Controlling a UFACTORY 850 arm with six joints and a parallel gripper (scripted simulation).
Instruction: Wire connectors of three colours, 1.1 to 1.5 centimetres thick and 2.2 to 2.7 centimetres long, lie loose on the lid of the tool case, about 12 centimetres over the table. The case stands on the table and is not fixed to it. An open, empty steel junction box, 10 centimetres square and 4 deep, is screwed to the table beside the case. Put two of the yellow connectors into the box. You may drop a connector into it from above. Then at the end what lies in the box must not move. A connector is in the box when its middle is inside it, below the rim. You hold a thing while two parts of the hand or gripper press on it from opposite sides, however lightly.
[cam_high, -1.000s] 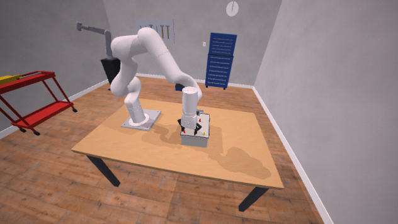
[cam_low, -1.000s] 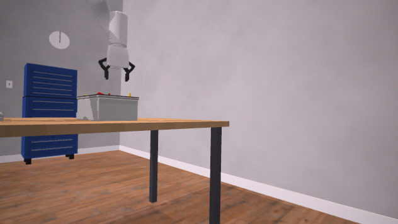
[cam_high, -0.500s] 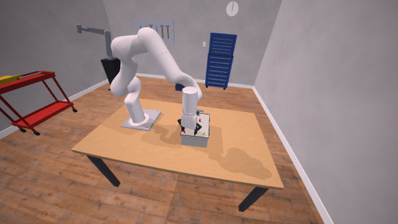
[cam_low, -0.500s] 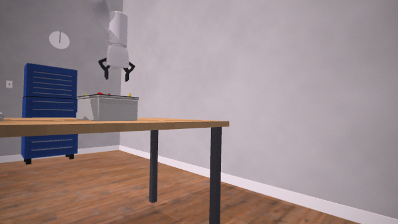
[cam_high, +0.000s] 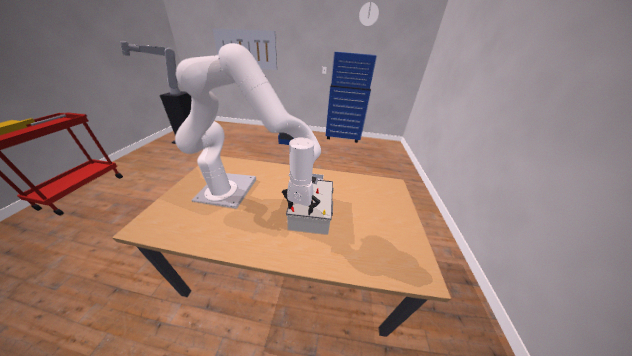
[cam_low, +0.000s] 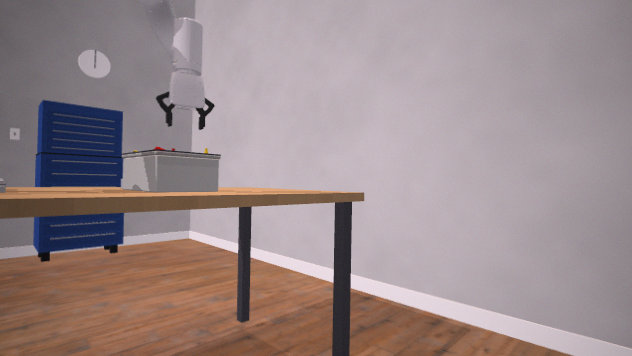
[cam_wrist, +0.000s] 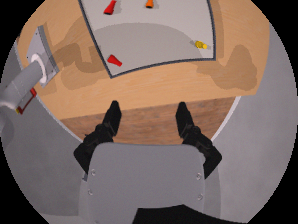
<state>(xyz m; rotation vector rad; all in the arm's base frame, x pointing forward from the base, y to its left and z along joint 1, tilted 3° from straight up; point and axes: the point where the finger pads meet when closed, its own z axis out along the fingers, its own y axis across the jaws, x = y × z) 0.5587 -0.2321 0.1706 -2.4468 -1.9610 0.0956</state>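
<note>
Right now my hand is 50 mm past the red connector, 60 mm to the right of it and 80 mm above it. From my hand the other things lie so: grey tool case: 30 mm ahead, 180 mm to the left, 120 mm below.
</note>
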